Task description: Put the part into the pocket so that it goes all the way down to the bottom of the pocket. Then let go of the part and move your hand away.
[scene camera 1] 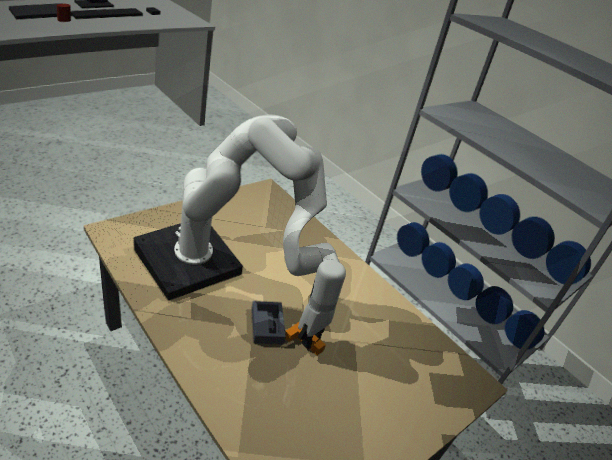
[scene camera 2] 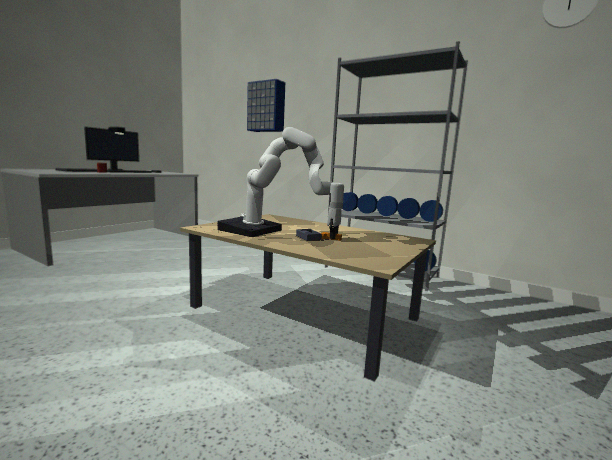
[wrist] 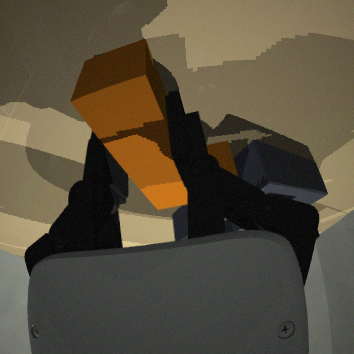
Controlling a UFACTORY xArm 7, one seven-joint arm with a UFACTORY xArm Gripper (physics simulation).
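Frame: origin at the arm's base, x down, y right, z back, level; centimetres.
Where they show: gripper, fingertip midpoint: (scene camera 1: pixel 310 343) (scene camera 2: pixel 333 238) (wrist: pixel 144 118); arm's base, origin of the base link: (scene camera 1: pixel 193 250) (scene camera 2: pixel 253 222).
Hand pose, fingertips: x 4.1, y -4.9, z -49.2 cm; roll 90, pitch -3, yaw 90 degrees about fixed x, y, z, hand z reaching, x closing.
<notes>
Each offset is from my fingertips to the centre of the thing. Level surfaces: height alone.
The L-shaped orange part {dx -0.9, dy +1.5, dz +1.3 cm} (scene camera 1: pixel 318 346) (scene camera 2: pixel 325 235) (wrist: pixel 117 107) is at the table top, right beside the dark grey box with the pocket {dx -1.3, dy +5.0, dz +13.1 cm} (scene camera 1: pixel 269 341) (scene camera 2: pixel 309 235) (wrist: pixel 285 172). It is outside the pocket, with its short leg toward the box. Whether it touches the box or is slightly lifted, I cannot tell. My gripper (scene camera 1: pixel 306 342) (scene camera 2: pixel 333 235) (wrist: pixel 144 118) points down and is shut on the part's long arm, one black finger on each side. In the wrist view the right finger hides part of the short leg and of the box.
The arm stands on a black base plate (scene camera 1: pixel 172 291) (scene camera 2: pixel 235 229) on the wooden table {dx +0.5 cm} (scene camera 1: pixel 200 400) (scene camera 2: pixel 395 265), behind the box. A shelf rack (scene camera 1: pixel 401 165) (scene camera 2: pixel 336 100) with blue discs stands beyond the table. A grey desk (scene camera 1: pixel 180 75) (scene camera 2: pixel 175 205) stands apart at the left.
</notes>
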